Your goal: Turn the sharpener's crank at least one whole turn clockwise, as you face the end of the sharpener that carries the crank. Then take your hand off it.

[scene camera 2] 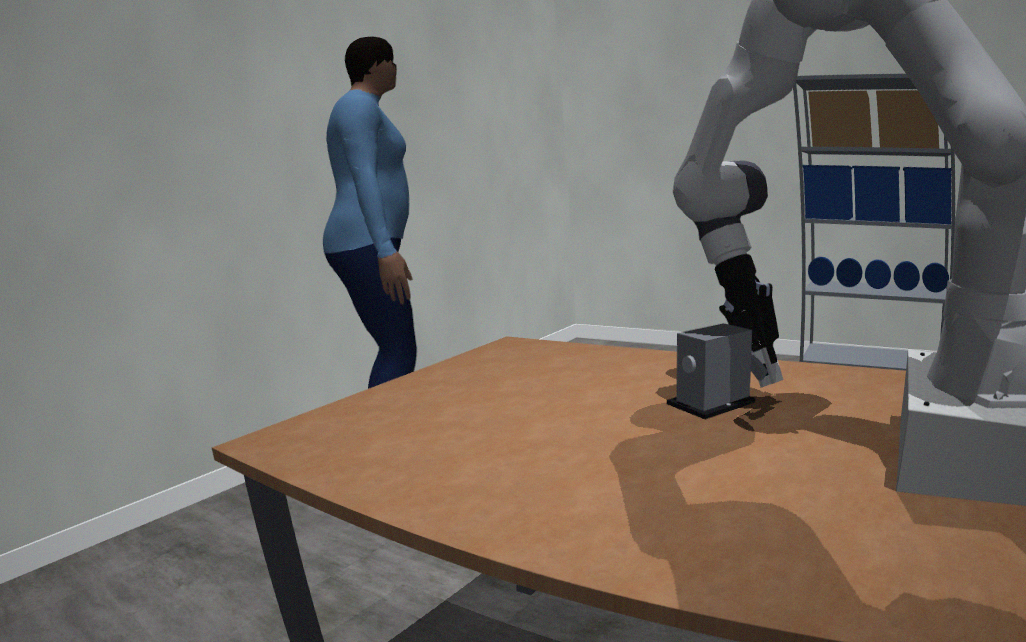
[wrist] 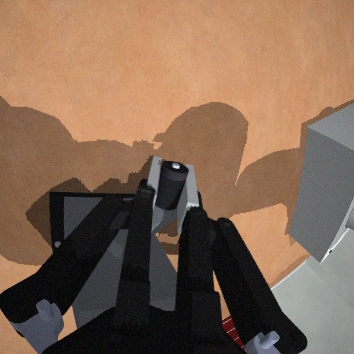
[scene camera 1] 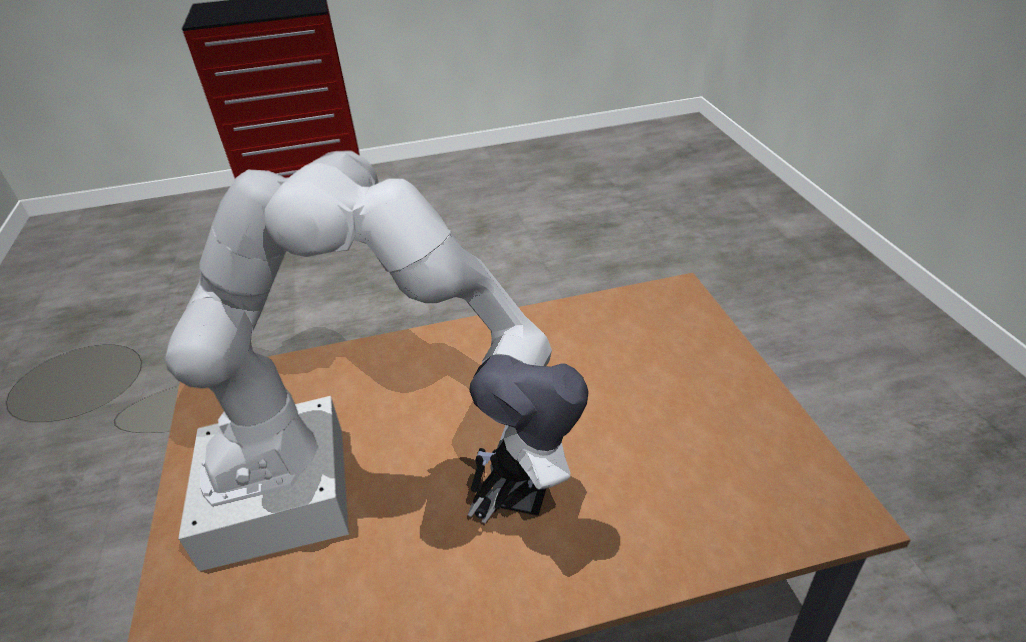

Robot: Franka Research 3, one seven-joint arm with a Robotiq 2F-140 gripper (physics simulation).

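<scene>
Pictured: the gripper, a black knob. Wrist view: the gripper. Scene camera 1: the gripper too.
</scene>
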